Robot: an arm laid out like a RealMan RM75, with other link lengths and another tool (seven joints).
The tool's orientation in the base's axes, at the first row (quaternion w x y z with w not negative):
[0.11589, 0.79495, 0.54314, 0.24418]
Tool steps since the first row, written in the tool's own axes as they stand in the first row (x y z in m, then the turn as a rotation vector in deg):
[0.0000, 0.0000, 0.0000, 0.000, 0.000, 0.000]
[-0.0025, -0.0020, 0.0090, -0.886, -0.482, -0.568]
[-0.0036, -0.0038, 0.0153, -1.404, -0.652, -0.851]
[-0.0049, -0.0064, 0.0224, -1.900, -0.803, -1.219]
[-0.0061, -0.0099, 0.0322, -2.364, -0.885, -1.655]
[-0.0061, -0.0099, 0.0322, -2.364, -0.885, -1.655]
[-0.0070, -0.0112, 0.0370, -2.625, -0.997, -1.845]
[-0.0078, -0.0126, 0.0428, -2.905, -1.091, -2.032]
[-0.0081, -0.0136, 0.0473, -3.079, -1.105, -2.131]
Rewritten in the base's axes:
[0.0000, 0.0000, 0.0000, 0.000, 0.000, 0.000]
[0.0023, -0.0008, -0.0092, -0.939, -0.677, 0.036]
[0.0038, -0.0006, -0.0157, -1.372, -1.111, 0.065]
[0.0049, -0.0002, -0.0233, -1.827, -1.539, 0.182]
[0.0068, 0.0008, -0.0335, -2.252, -1.970, 0.395]
[0.0068, 0.0008, -0.0335, -2.252, -1.970, 0.395]
[0.0079, 0.0008, -0.0385, -2.516, -2.183, 0.439]
[0.0096, 0.0011, -0.0443, -2.770, -2.420, 0.483]
[0.0110, 0.0016, -0.0486, -2.882, -2.582, 0.515]

